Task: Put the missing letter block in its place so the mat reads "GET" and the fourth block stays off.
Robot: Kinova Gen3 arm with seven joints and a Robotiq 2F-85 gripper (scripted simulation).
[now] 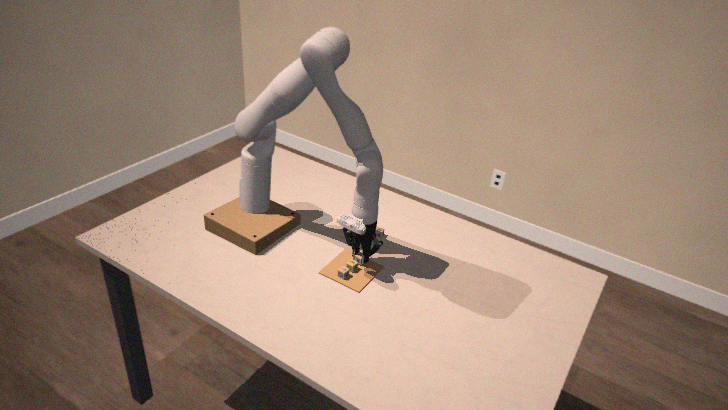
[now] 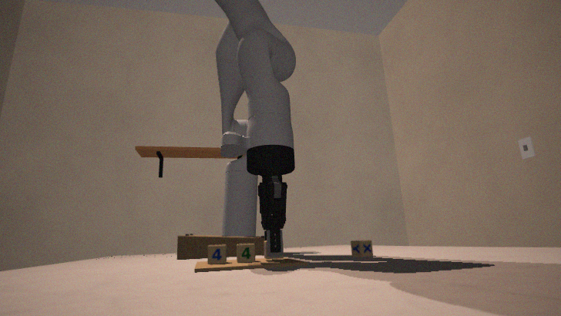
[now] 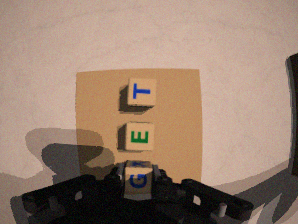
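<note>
Right now my hand is 10 mm above the letter block. From my hand the other things lie so: mat: 10 mm ahead, 40 mm to the right, 30 mm below.
</note>
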